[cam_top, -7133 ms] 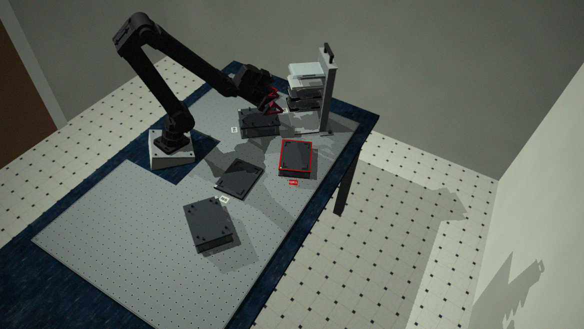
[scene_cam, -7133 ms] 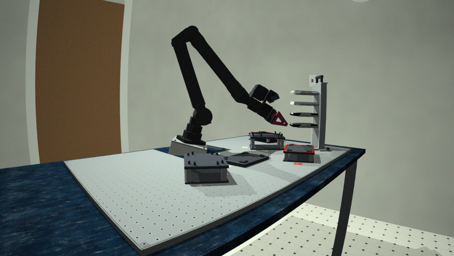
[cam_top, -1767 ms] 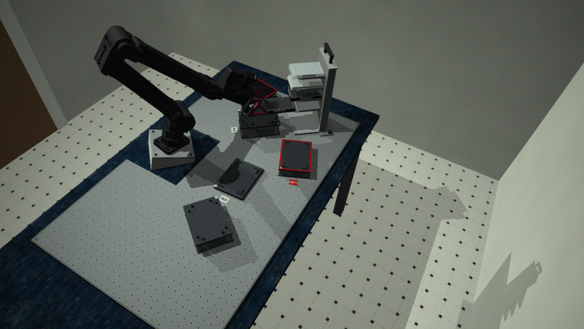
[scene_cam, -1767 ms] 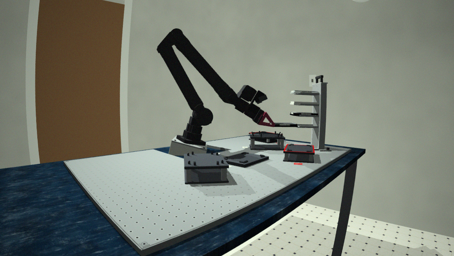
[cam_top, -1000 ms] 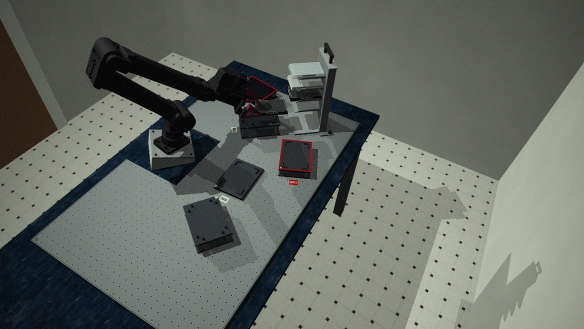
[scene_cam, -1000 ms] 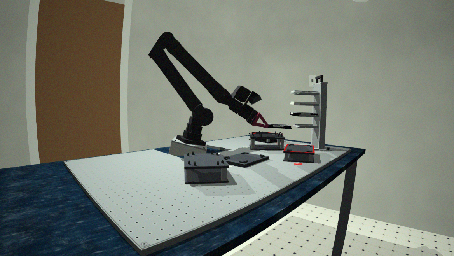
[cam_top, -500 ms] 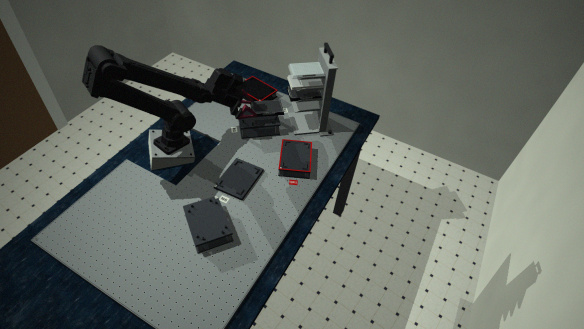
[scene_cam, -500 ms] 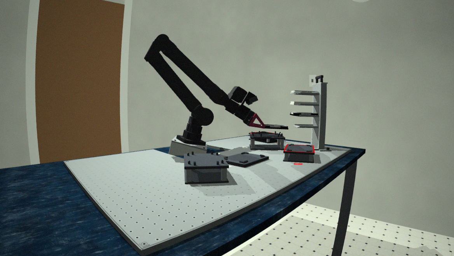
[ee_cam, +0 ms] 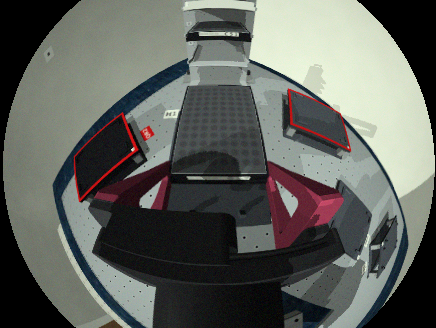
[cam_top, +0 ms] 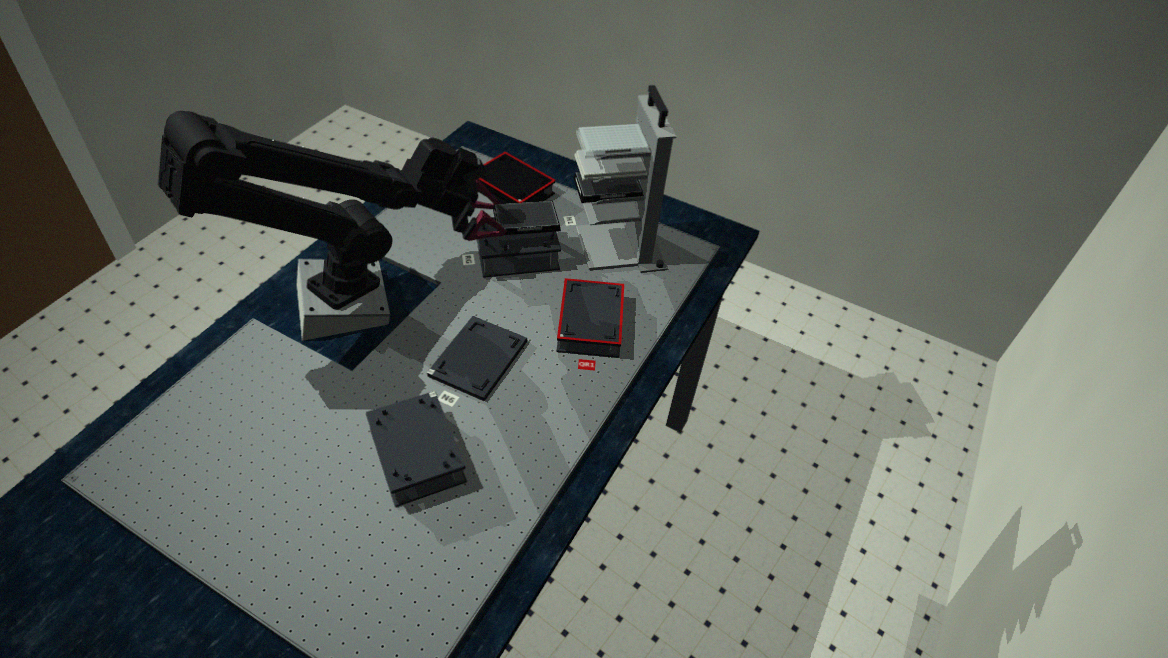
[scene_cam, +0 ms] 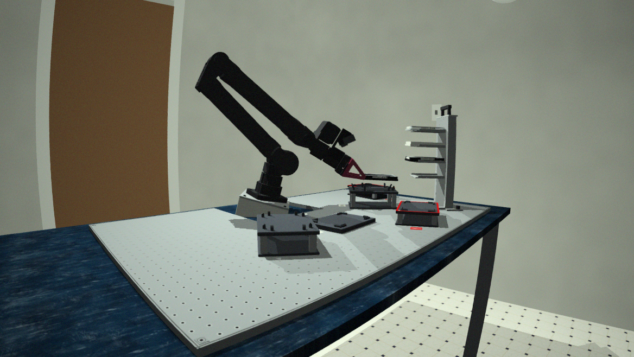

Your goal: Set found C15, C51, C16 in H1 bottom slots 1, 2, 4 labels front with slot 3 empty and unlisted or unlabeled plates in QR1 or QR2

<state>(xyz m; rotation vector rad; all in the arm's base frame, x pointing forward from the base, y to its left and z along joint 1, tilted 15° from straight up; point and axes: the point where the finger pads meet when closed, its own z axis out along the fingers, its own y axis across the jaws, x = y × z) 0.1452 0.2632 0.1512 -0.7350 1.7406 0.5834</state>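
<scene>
Now: hand 2 cm short of the raised regrip nest RG, 3 cm to the right of it and 5 cm above it. The rest, counted from my hand: quarantine nest QR1: 26 cm ahead, 4 cm to the right, 7 cm below; then plate hotel H1: 20 cm ahead, 22 cm to the left, 5 cm above; then quarantine nest QR2: 13 cm behind, 20 cm to the left, 7 cm below.
</scene>
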